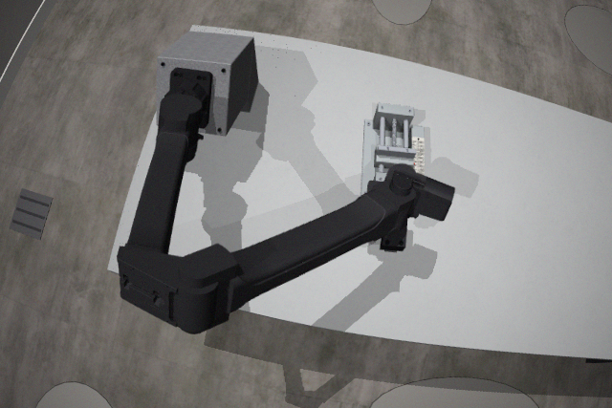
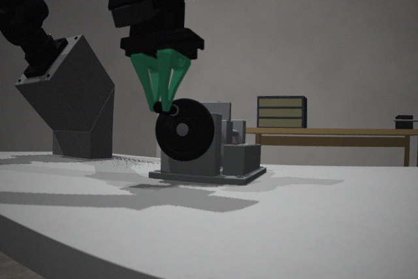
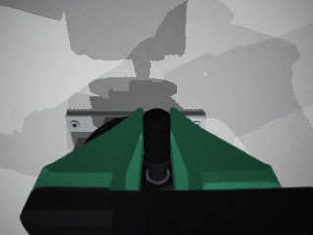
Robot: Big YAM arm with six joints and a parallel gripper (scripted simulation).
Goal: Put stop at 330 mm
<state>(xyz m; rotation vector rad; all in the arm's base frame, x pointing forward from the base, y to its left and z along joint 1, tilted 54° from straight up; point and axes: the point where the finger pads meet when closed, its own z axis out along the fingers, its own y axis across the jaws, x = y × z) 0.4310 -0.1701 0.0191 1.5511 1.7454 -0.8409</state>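
Right now my hand is 30 mm to the right of the black handwheel and 10 mm above it. The rest, counted from my hand: grey stop (10 mm ahead, 140 mm to the left, 10 mm below); black crank handle (20 mm to the left).
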